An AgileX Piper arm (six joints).
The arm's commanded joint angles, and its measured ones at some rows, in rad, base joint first. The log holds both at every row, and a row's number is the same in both.
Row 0, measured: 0.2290 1.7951 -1.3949 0.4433 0.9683 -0.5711
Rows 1 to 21, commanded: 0.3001 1.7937 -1.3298 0.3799 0.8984 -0.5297; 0.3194 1.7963 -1.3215 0.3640 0.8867 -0.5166; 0.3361 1.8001 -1.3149 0.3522 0.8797 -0.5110; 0.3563 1.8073 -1.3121 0.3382 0.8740 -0.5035; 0.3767 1.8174 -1.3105 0.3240 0.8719 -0.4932; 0.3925 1.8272 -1.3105 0.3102 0.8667 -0.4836; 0.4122 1.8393 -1.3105 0.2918 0.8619 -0.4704; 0.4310 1.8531 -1.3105 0.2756 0.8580 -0.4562; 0.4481 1.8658 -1.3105 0.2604 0.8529 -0.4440; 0.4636 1.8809 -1.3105 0.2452 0.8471 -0.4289; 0.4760 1.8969 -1.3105 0.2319 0.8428 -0.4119; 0.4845 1.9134 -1.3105 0.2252 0.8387 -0.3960; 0.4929 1.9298 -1.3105 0.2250 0.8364 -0.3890; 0.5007 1.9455 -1.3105 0.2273 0.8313 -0.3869; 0.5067 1.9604 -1.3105 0.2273 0.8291 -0.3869; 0.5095 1.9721 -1.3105 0.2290 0.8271 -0.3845; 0.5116 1.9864 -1.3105 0.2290 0.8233 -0.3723; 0.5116 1.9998 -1.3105 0.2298 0.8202 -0.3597; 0.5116 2.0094 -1.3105 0.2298 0.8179 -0.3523; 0.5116 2.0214 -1.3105 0.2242 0.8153 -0.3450; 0.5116 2.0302 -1.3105 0.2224 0.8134 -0.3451
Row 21, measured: 0.5114 1.9974 -1.3163 0.2371 0.8345 -0.3695
